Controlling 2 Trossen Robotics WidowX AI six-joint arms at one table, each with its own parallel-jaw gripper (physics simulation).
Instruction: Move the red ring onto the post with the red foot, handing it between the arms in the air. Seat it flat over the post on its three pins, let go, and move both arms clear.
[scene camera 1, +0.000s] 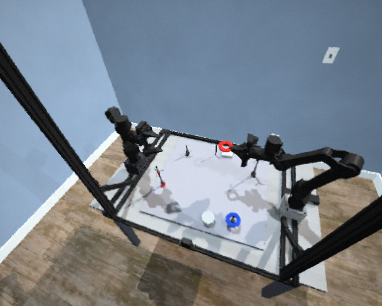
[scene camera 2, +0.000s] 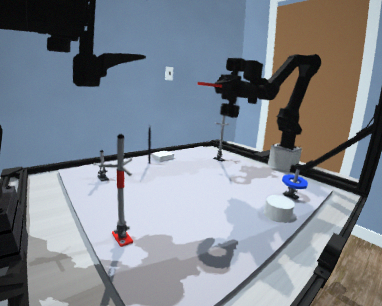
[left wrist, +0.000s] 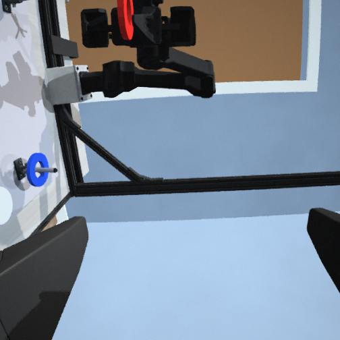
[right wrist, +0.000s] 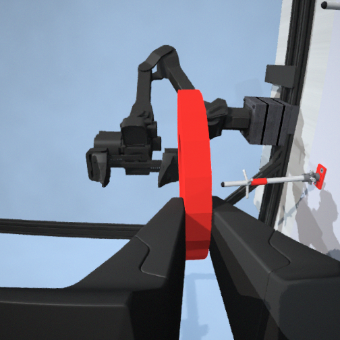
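Where they show: left gripper, fingertip midpoint: (scene camera 1: 160, 144) (scene camera 2: 146, 27); right gripper, fingertip midpoint: (scene camera 1: 229, 148) (scene camera 2: 215, 85); left arm's base at its link origin: (scene camera 1: 134, 159); right arm's base at its link origin: (scene camera 1: 295, 204) (scene camera 2: 286, 146).
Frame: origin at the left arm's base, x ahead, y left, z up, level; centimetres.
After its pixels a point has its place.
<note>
The red ring (scene camera 1: 221, 147) @[y 9.0, x 51.5, z 19.1 cm] (scene camera 2: 209, 84) @[y 8.1, x 50.9, z 18.7 cm] (left wrist: 128, 25) (right wrist: 196, 150) is high above the table, about level in scene camera 2. My right gripper (scene camera 1: 233, 147) @[y 10.2, x 55.1, z 18.7 cm] (scene camera 2: 218, 86) @[y 10.2, x 55.1, z 18.7 cm] (right wrist: 193, 207) is shut on its rim. My left gripper (scene camera 1: 160, 143) @[y -5.0, x 26.1, z 25.6 cm] (left wrist: 197, 223) (right wrist: 130, 184) is open and empty, high at the left side, well apart from the ring; in scene camera 2 part of it shows at the top left. The post (scene camera 2: 120, 205) @[y -6.3, x 21.2, z -1.9 cm] (right wrist: 285, 179) with the red foot (scene camera 1: 163, 185) @[y -5.9, x 22.1, z -9.1 cm] (scene camera 2: 122, 238) @[y -6.0, x 21.1, z -8.9 cm] (right wrist: 320, 176) stands upright at the left, its pins bare.
A blue ring (scene camera 1: 233, 213) @[y -10.8, x 65.2, z -4.3 cm] (scene camera 2: 292, 185) @[y -14.6, x 62.5, z -4.9 cm] sits on a short post, beside a white cylinder (scene camera 1: 208, 218) @[y -16.9, x 54.2, z -6.1 cm] (scene camera 2: 280, 208) @[y -18.0, x 51.1, z -6.2 cm]. A white block (scene camera 1: 227, 155) @[y 30.4, x 51.9, z -8.0 cm] (scene camera 2: 163, 156) @[y 30.1, x 49.9, z -7.9 cm], a thin black rod (scene camera 2: 149, 145) @[y 29.4, x 43.7, z -2.8 cm], a short post (scene camera 1: 187, 151) @[y 22.7, x 25.8, z -5.9 cm] (scene camera 2: 102, 167) @[y 21.6, x 25.0, z -5.4 cm] and a taller post (scene camera 2: 222, 140) stand toward the back.
</note>
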